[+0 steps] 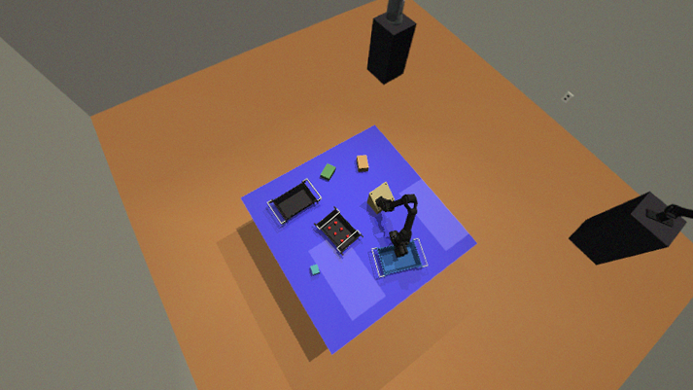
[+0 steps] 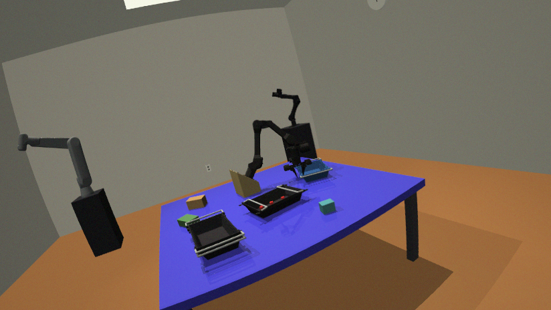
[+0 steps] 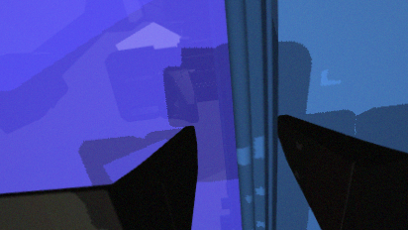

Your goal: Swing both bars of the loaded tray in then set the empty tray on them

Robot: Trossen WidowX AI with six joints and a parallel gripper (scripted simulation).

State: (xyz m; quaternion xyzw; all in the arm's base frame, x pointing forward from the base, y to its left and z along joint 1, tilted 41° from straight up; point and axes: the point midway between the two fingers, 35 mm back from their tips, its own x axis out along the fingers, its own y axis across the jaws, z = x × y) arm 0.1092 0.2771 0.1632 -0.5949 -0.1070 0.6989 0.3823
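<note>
The blue tray lies 40 mm ahead of my gripper tip, 80 mm to the left of it and 30 mm above it. From my gripper tip the other things lie so: teal block: 560 mm ahead, 210 mm to the right, 10 mm above; orange block: 240 mm behind, 680 mm to the right, 20 mm above; green block: 30 mm ahead, 790 mm to the right, 10 mm above.
</note>
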